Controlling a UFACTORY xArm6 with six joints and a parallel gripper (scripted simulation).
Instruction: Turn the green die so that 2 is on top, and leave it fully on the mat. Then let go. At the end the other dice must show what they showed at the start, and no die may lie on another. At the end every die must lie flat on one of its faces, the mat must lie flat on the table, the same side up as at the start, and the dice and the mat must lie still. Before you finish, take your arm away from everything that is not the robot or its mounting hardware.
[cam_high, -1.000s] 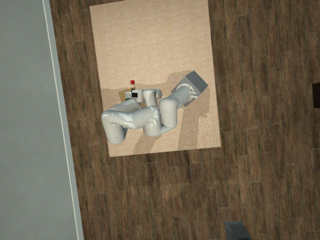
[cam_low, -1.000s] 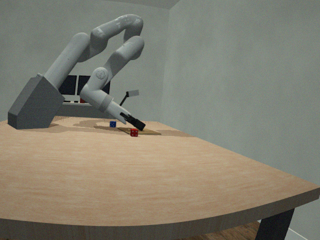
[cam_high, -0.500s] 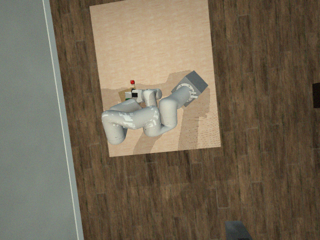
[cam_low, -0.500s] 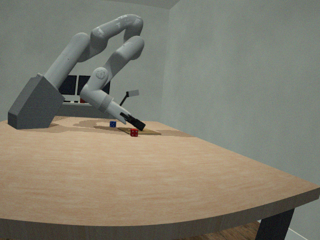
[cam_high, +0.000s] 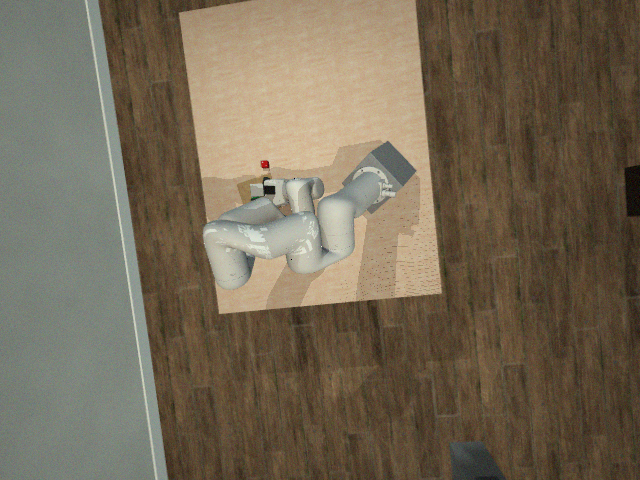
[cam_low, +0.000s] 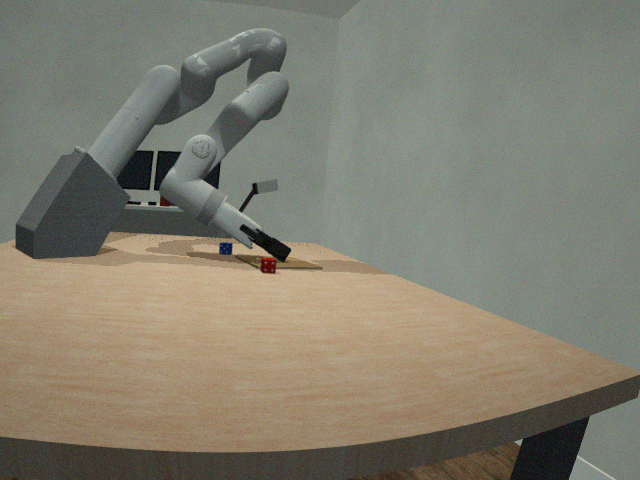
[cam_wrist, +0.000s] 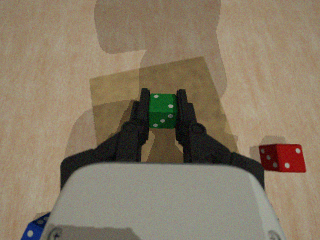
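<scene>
Right now the green die is 1 cm ahead of my hand and 1 cm below it. The rest, counted from my hand: tan mat (3 cm below); then blue die (12 cm behind, 7 cm to the left, 2 cm below); then red die (1 cm behind, 12 cm to the right, 2 cm below).
</scene>
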